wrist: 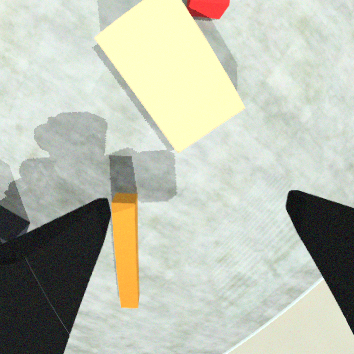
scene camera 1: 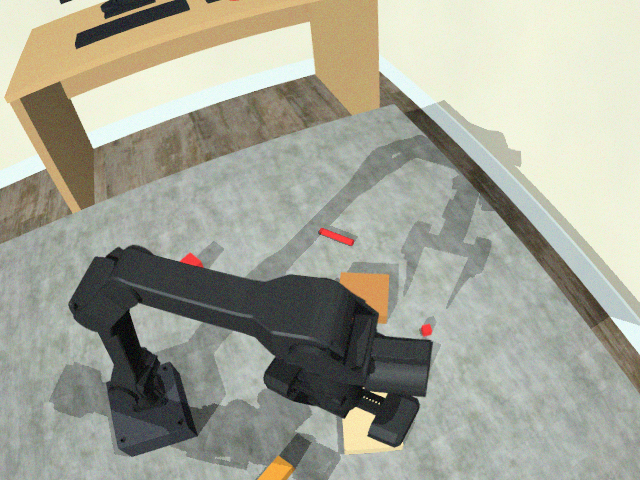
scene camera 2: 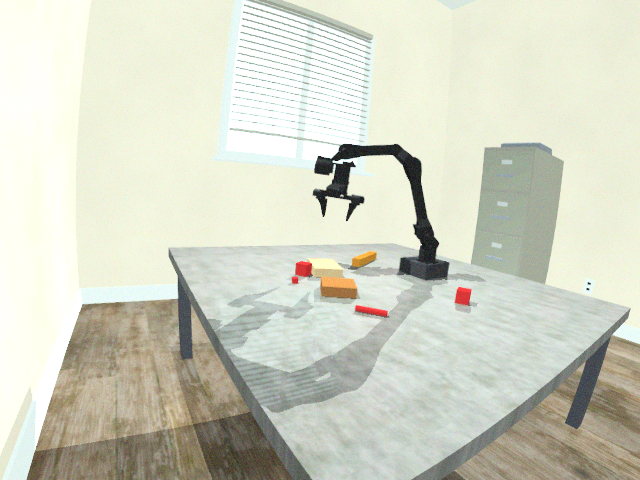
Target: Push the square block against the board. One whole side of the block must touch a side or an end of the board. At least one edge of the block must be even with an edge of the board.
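Pixels of known places: gripper, between the fingertips: (wrist: 198,202) (scene camera 1: 346,416) (scene camera 2: 334,219); arm's base, origin of its link: (scene camera 1: 147,393) (scene camera 2: 427,261).
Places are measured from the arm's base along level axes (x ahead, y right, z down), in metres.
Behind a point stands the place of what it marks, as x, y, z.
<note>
The square block (scene camera 1: 369,291) @[0.462, -0.080, 0.027] (scene camera 2: 338,287) @[0.474, -0.122, 0.028] is orange and lies flat on the table, partly covered by the arm in scene camera 1. The board (scene camera 1: 356,434) @[0.331, 0.182, 0.027] (scene camera 2: 326,268) @[0.402, 0.073, 0.027] (wrist: 170,75) @[0.367, 0.142, 0.027] is a pale yellow rectangular slab. The block and board are apart, with the arm covering much of the gap in scene camera 1. The block does not show in the wrist view. My gripper (scene camera 2: 335,218) @[0.313, 0.194, -0.128] (wrist: 198,202) @[0.313, 0.194, -0.128] is open and empty, high above the table. In the wrist view the board lies ahead of the fingertips. The fingertips are hidden in scene camera 1.
A red cube (scene camera 2: 303,268) @[0.477, 0.096, 0.029] (wrist: 209,7) @[0.451, 0.130, 0.029] is close beside the board. A tiny red cube (scene camera 1: 426,329) @[0.532, 0.036, 0.040] (scene camera 2: 295,280) @[0.536, 0.026, 0.047] and a red rod (scene camera 1: 336,236) @[0.456, -0.252, 0.043] (scene camera 2: 371,311) @[0.461, -0.262, 0.048] lie near the block. An orange bar (scene camera 1: 277,469) @[0.188, 0.196, 0.025] (scene camera 2: 364,258) @[0.149, 0.205, 0.030] (wrist: 127,250) @[0.140, 0.234, 0.025] and another red cube (scene camera 1: 190,259) @[0.137, -0.293, 0.017] (scene camera 2: 463,296) @[0.148, -0.299, 0.032] lie farther off.
</note>
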